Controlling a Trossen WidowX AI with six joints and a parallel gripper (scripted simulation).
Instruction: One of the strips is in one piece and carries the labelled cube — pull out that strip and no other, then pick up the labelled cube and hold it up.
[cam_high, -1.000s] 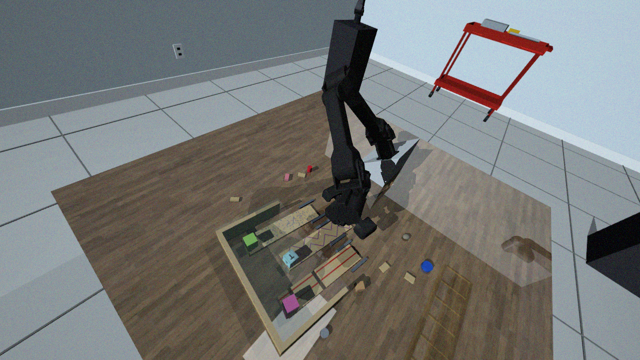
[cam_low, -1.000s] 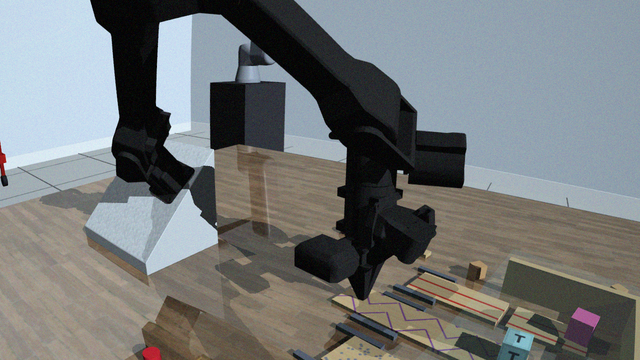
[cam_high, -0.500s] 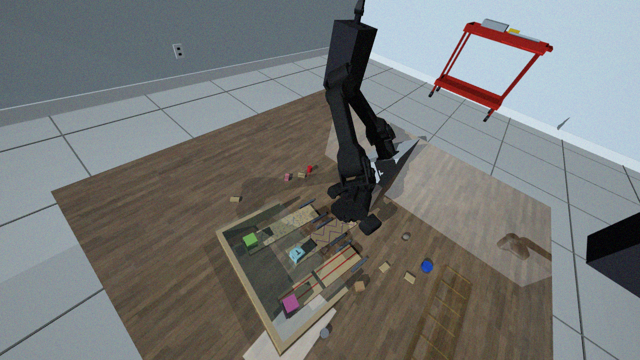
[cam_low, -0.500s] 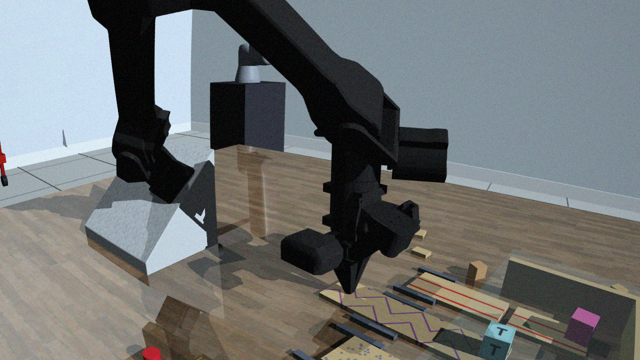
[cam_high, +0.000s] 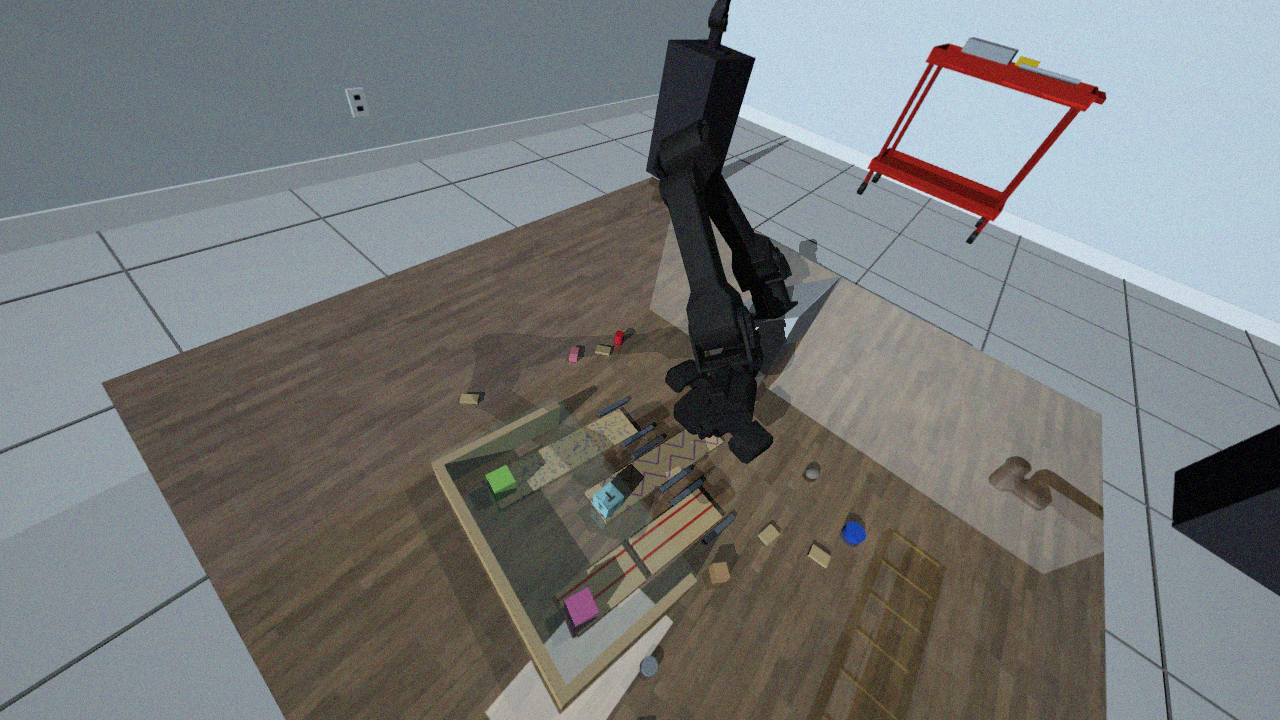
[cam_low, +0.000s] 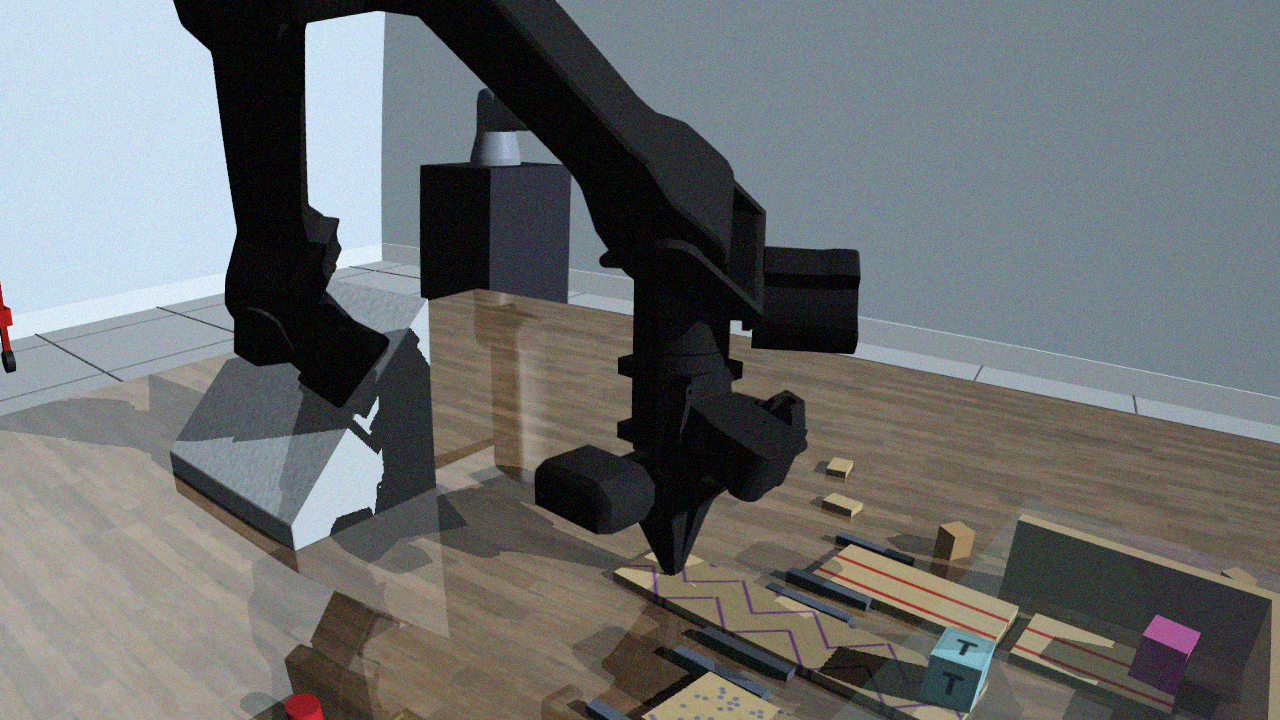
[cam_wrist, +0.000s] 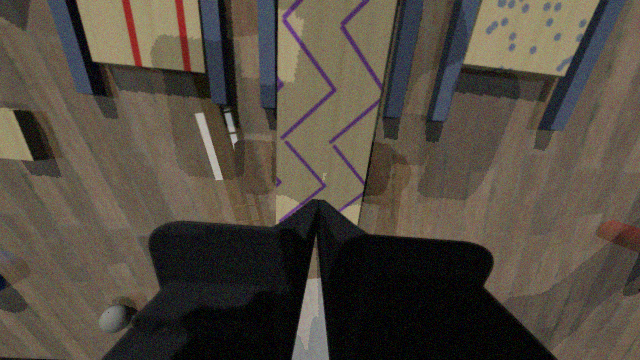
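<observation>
The red-lined strip is 140 mm ahead of my gripper tip and 80 mm to the left of it. The rest, counted from my gripper tip: blue cylinder (260 mm to the left, 60 mm behind); then grey pebble (160 mm to the left, 100 mm behind); then red cylinder (260 mm to the right, 40 mm behind, 10 mm above).
</observation>
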